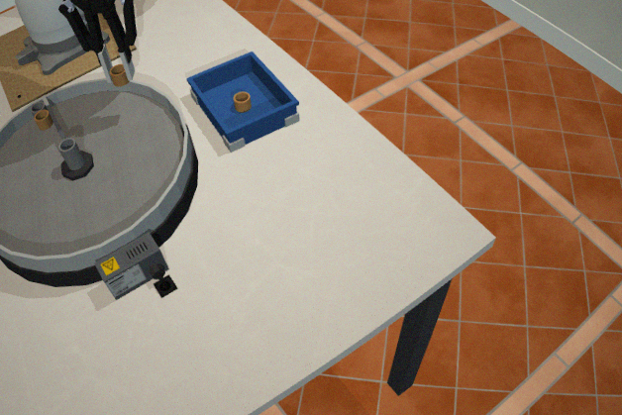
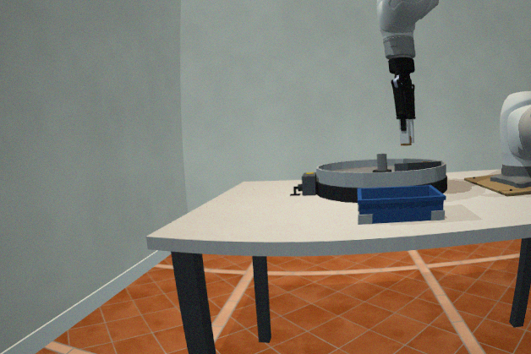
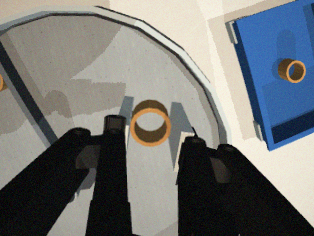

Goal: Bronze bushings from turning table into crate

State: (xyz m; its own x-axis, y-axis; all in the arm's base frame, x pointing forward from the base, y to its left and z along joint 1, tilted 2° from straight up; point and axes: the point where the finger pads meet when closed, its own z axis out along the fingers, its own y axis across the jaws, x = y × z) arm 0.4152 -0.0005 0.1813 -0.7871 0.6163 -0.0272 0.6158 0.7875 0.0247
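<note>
My gripper is now 8 cm short of the crate, 19 cm to the right of it and 16 cm above it.
</note>
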